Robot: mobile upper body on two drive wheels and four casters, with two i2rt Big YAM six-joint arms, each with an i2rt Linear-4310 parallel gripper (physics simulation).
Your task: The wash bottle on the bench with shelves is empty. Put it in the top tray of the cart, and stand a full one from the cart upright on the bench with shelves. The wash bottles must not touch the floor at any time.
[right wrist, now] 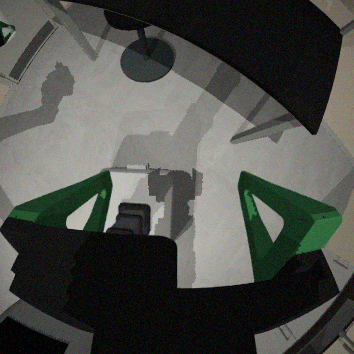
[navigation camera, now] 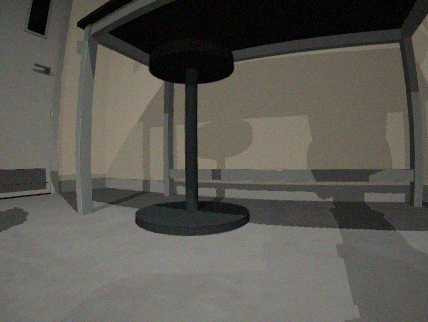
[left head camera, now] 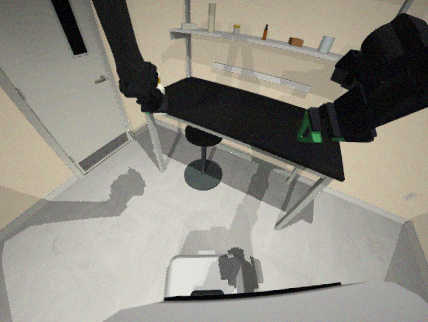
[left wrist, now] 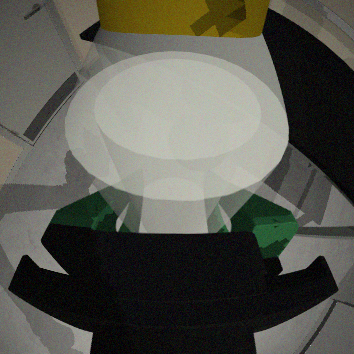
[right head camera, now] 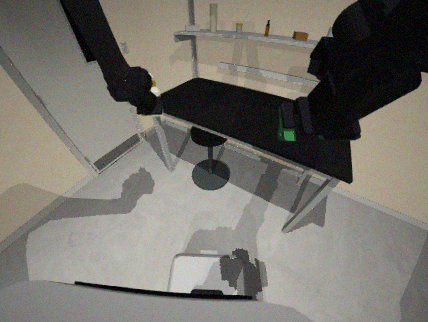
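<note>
A translucent white wash bottle with a yellow cap is held in my left gripper, which is shut on it. They are near the left end of the black-topped bench. The left gripper hides the bottle's lower part in the head views; its liquid level cannot be told. My right gripper is open and empty, in front of the bench's right part in the head views. The cart and a full wash bottle do not show.
A round stool stands at the bench's front edge. A wall shelf above the bench holds several small things. A door is at the left. Bench legs reach the floor.
</note>
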